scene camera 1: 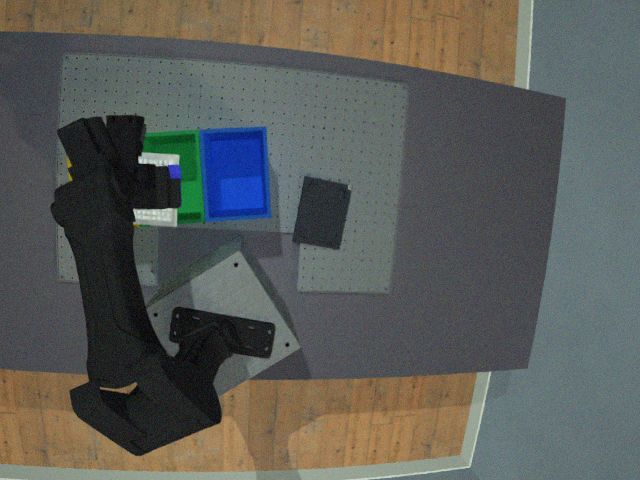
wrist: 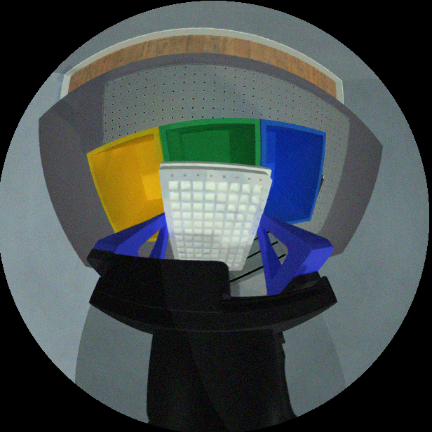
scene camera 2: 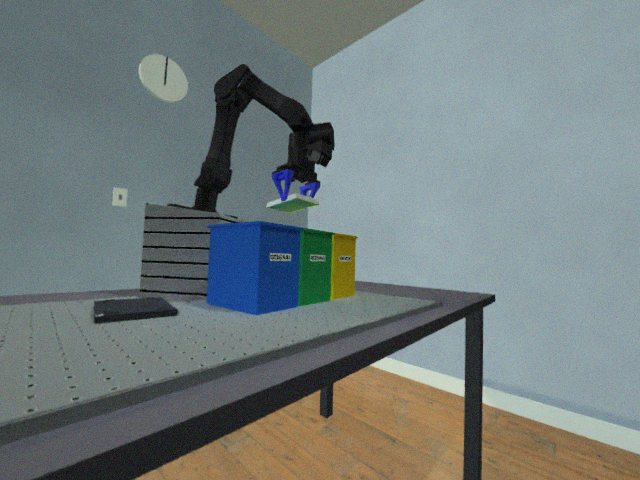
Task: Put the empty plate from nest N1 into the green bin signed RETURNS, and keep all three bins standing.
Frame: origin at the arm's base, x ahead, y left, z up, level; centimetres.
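Where they show: gripper, fingertip midpoint: (scene camera 2: 295, 204); arm's base, origin of the base link: (scene camera 1: 222, 332) (scene camera 2: 203, 214).
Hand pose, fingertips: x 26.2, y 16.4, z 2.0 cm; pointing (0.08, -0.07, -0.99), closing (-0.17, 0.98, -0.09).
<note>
Things, the pixels of their top centre, and the offset from my fingertips. Level surfaces: height alone.
- white plate, middle of its top: (scene camera 1: 151, 190) (scene camera 2: 292, 198) dx -1.3, dy -0.1, dz +1.9 cm
- green bin, middle of its top: (scene camera 1: 168, 178) (scene camera 2: 293, 231) dx +0.8, dy -0.9, dz -7.4 cm
- blue bin, middle of its top: (scene camera 1: 235, 174) (scene camera 2: 255, 226) dx +4.1, dy -13.7, dz -7.4 cm
- yellow bin, middle of its top: (scene camera 2: 321, 235) dx -2.4, dy +11.8, dz -7.4 cm
- dark flat block, middle of its top: (scene camera 2: 134, 303) (scene camera 1: 322, 213) dx -1.2, dy -35.7, dz -23.9 cm
- perforated board, its level: dz -25.4 cm
My gripper (scene camera 2: 295, 195) (wrist: 212, 216) is shut on the white plate (scene camera 1: 157, 217) (scene camera 2: 279, 203) (wrist: 212, 215), its blue fingers at the plate's two long sides. The plate has a grid of wells and is held roughly level, above the rims of the bins. The green bin (scene camera 1: 191, 155) (scene camera 2: 315, 279) (wrist: 205, 142) stands upright between the blue bin (scene camera 1: 237, 160) (scene camera 2: 235, 268) (wrist: 295, 175) and the yellow bin (scene camera 2: 343, 273) (wrist: 125, 185), both upright. In the wrist view the plate covers the near part of the green bin. The arm hides most of the yellow bin in scene camera 1. Nest N1 cannot be made out.
A dark flat block (scene camera 1: 323, 212) (scene camera 2: 135, 308) lies on the perforated board (scene camera 1: 356, 129) (scene camera 2: 206, 351), apart from the blue bin. The arm's base stands on a grey pedestal (scene camera 1: 222, 279) (scene camera 2: 175, 248) close to the bins.
</note>
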